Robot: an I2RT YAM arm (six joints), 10 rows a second.
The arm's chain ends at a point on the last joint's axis. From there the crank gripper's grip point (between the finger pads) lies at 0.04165 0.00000 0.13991 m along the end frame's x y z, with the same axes.
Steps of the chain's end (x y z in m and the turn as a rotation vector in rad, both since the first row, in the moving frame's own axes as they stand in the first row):
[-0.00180, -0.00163, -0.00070, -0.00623, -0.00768, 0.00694]
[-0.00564, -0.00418, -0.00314, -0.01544, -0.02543, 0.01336]
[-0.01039, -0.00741, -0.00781, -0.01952, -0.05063, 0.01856]
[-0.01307, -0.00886, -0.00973, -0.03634, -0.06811, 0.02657]
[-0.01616, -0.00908, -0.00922, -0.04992, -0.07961, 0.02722]
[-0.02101, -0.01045, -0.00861, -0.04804, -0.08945, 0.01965]
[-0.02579, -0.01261, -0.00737, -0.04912, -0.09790, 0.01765]
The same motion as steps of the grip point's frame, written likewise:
[-0.00288, -0.00047, -0.00039, -0.00623, -0.00768, 0.00694]
[-0.00923, -0.00148, -0.00215, -0.01544, -0.02543, 0.01336]
[-0.01756, -0.00395, -0.00592, -0.01952, -0.05063, 0.01856]
[-0.02277, -0.00275, -0.00733, -0.03634, -0.06811, 0.02657]
[-0.02752, -0.00104, -0.00655, -0.04992, -0.07961, 0.02722]
[-0.03374, -0.00296, -0.00563, -0.04804, -0.08945, 0.01965]
[-0.03973, -0.00504, -0.00416, -0.04912, -0.09790, 0.01765]

